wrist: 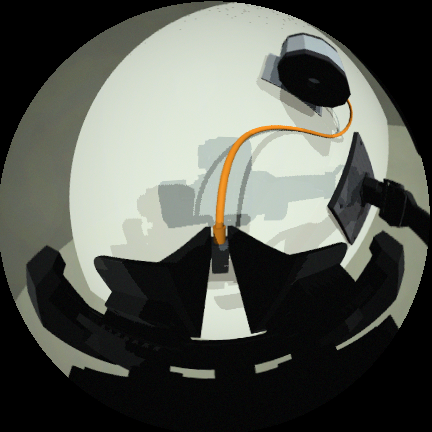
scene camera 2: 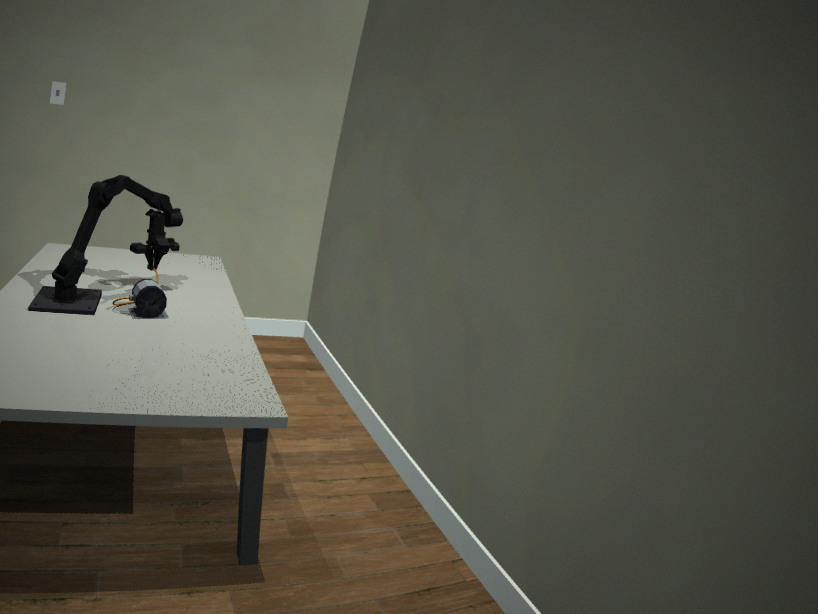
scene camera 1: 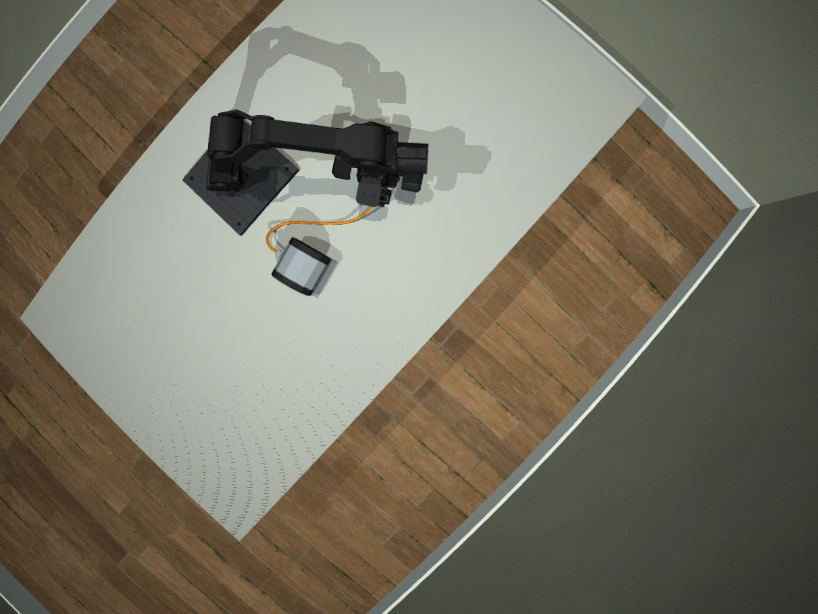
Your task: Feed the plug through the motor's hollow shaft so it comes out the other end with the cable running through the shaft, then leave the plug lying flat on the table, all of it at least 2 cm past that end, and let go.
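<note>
The motor lies on its side on a small grey base, a grey drum with black end caps. A small hollow shaft opening shows in the end cap facing the wrist camera. My gripper is shut on the dark grey plug and holds it above the table, apart from the motor. The orange cable leaves the plug, sags and curves back to the motor's side. In scene camera 1 the arm hides the fingertips and the plug.
The pale table carries the arm's dark base plate, near the motor and cable. The table's long edge lies beyond the motor, with wood floor below.
</note>
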